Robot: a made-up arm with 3 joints.
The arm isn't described. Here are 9 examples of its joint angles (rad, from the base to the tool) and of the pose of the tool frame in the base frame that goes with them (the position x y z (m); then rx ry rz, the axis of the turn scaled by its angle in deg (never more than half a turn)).
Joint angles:
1: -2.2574 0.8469 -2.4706
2: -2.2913 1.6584 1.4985
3: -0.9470 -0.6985 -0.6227
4: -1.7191 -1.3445 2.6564
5: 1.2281 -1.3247 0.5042
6: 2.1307 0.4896 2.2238
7: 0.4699 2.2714 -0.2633
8: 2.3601 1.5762 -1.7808
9: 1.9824 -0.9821 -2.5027
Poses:
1: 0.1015 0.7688 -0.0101 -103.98 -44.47 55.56
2: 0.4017 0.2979 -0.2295 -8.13 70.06 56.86
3: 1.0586 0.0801 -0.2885 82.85 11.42 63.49
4: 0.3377 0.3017 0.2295 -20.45 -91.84 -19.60
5: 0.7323 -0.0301 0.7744 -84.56 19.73 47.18
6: 0.2496 0.2494 0.8016 92.54 -38.24 71.45
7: -0.2204 0.0575 0.2419 -1.23 -48.77 -133.32
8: -0.4314 0.1392 0.5210 -43.99 -127.03 29.81
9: 0.2831 -0.2862 0.7886 45.92 2.81 -27.10
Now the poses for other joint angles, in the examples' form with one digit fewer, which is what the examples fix.
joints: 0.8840 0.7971 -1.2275
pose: -0.149 -0.682 0.611 21.5 -58.0 -36.3
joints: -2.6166 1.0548 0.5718
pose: 0.265 0.562 -0.326 68.3 65.7 49.4
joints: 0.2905 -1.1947 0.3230
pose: 0.915 -0.239 0.522 -31.3 -3.7 62.0
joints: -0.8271 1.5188 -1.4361
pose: -0.003 -0.214 -0.380 95.4 -15.7 -82.1
